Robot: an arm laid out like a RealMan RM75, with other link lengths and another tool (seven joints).
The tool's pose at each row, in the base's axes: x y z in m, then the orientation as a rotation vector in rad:
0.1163, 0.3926, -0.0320, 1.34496, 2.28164, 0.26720
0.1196, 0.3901, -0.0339, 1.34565, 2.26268, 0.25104
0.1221, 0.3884, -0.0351, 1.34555, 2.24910, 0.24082
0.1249, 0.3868, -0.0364, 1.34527, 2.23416, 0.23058
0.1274, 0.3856, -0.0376, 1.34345, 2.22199, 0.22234
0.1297, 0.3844, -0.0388, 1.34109, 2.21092, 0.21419
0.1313, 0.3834, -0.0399, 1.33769, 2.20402, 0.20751
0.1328, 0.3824, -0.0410, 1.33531, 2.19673, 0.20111
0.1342, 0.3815, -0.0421, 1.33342, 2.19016, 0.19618
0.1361, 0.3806, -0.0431, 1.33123, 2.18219, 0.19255
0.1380, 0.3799, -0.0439, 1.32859, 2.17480, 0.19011
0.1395, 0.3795, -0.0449, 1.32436, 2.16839, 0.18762
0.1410, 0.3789, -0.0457, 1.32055, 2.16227, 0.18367
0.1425, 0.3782, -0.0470, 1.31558, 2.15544, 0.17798
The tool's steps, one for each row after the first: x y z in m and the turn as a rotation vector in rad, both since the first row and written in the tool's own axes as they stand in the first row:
-0.0029, 0.0005, 0.0034, 0.00134, -0.02153, 0.00298
-0.0050, 0.0011, 0.0058, 0.00138, -0.03653, 0.00501
-0.0072, 0.0020, 0.0085, 0.00084, -0.05264, 0.00733
-0.0089, 0.0028, 0.0108, -0.00022, -0.06619, 0.00823
-0.0105, 0.0035, 0.0131, -0.00104, -0.07900, 0.00847
-0.0117, 0.0038, 0.0149, -0.00134, -0.08823, 0.00705
-0.0128, 0.0041, 0.0166, -0.00155, -0.09735, 0.00648
-0.0138, 0.0043, 0.0183, -0.00212, -0.10513, 0.00629
-0.0151, 0.0049, 0.0202, -0.00414, -0.11356, 0.00656
-0.0162, 0.0057, 0.0219, -0.00680, -0.12116, 0.00659
-0.0169, 0.0062, 0.0235, -0.00963, -0.12850, 0.00525
-0.0177, 0.0068, 0.0250, -0.01130, -0.13609, 0.00383
-0.0186, 0.0071, 0.0269, -0.01266, -0.14532, 0.00153

